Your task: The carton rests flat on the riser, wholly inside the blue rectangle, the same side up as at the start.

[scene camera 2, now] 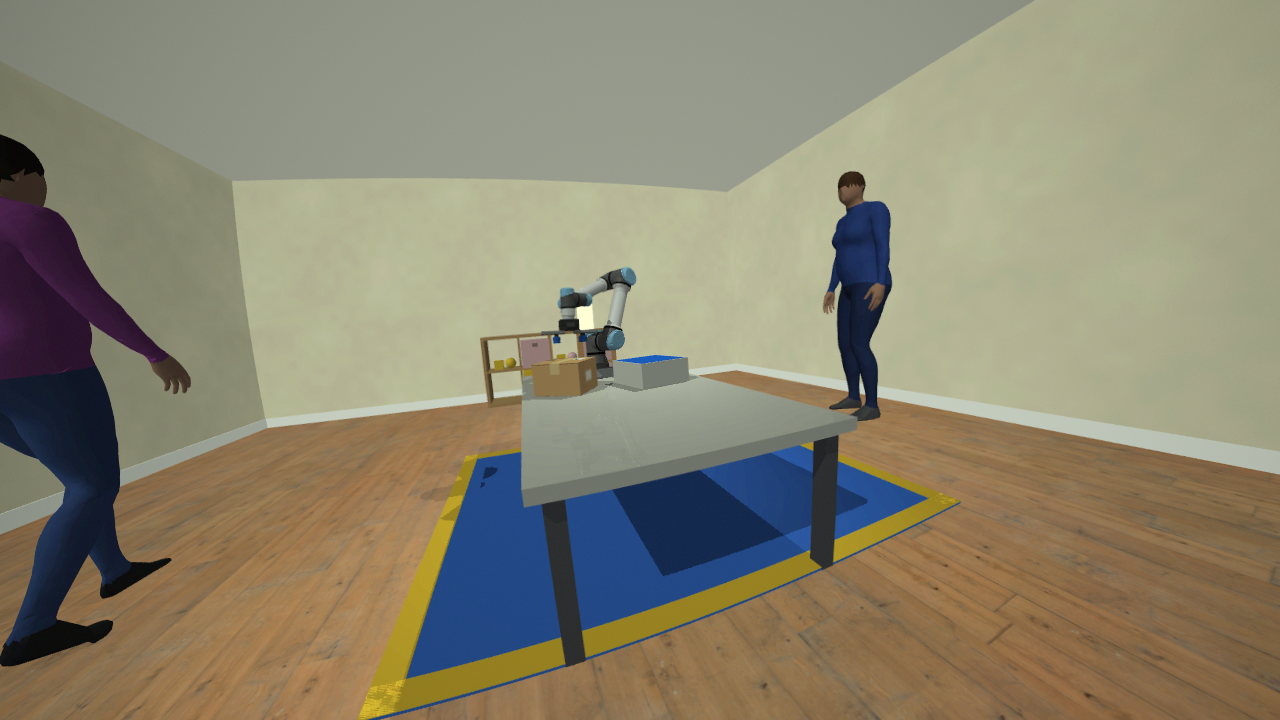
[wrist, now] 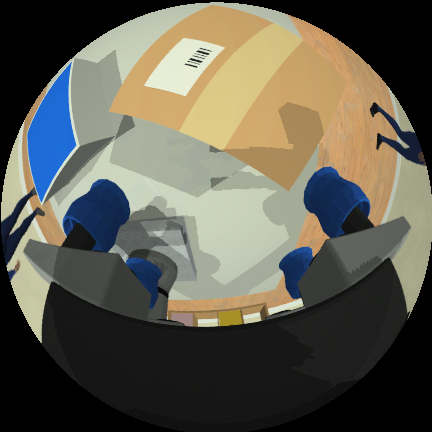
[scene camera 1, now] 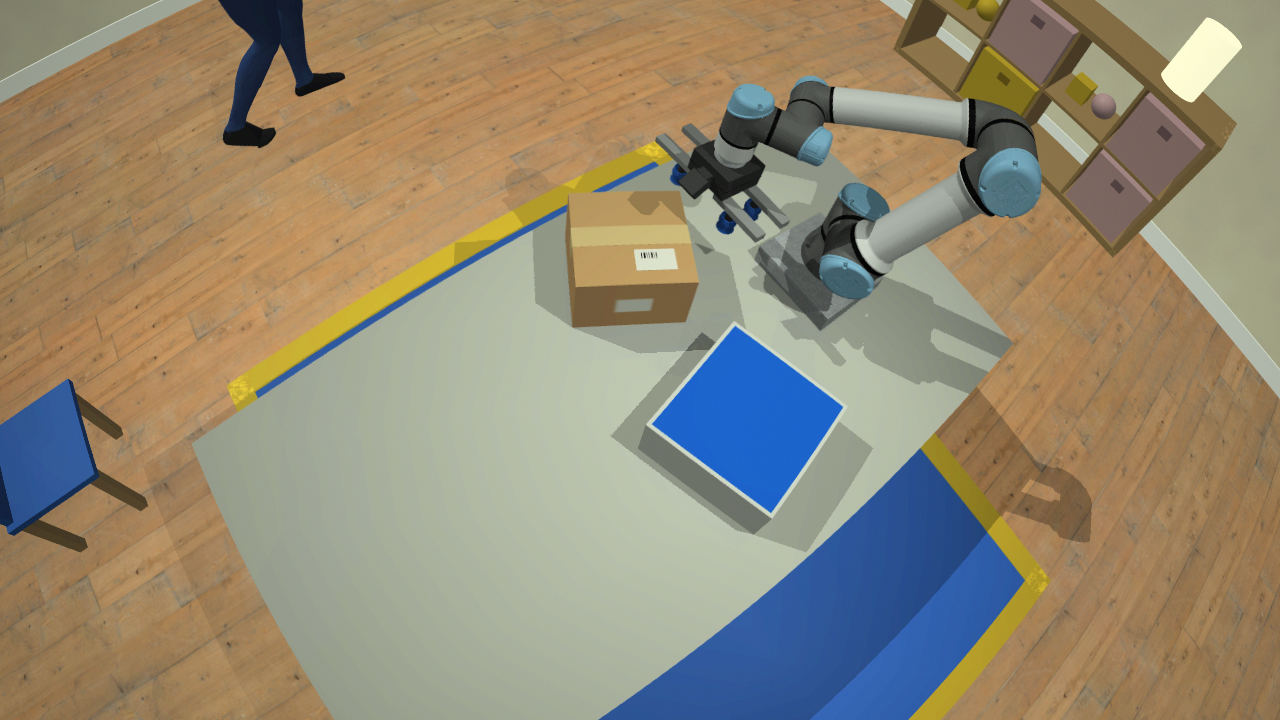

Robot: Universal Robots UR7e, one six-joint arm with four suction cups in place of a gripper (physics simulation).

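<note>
The brown carton (scene camera 1: 631,214) (scene camera 2: 563,377) (wrist: 250,85) stands upright on the table, with a tape strip and a barcode label on its top. It is beside the grey riser (scene camera 1: 702,479) (scene camera 2: 653,373), apart from it. The blue rectangle (scene camera 1: 747,416) (scene camera 2: 651,359) (wrist: 50,132) covers most of the riser's top, inside a thin pale border, and bears nothing. My gripper (scene camera 1: 714,191) (scene camera 2: 569,337) (wrist: 220,240) is open, its blue suction cups pointing down and holding nothing. It hangs above table height, off the carton's side towards the arm's base. One cup is hidden in scene camera 1.
The arm's base block (scene camera 1: 819,308) stands on the table (scene camera 1: 429,501) (scene camera 2: 662,429), near the carton and riser. A shelf unit (scene camera 1: 1221,134) is behind the arm. One person (scene camera 2: 861,268) stands right of the table and another (scene camera 2: 44,340) is at the left. A blue chair (scene camera 1: 49,456) also shows.
</note>
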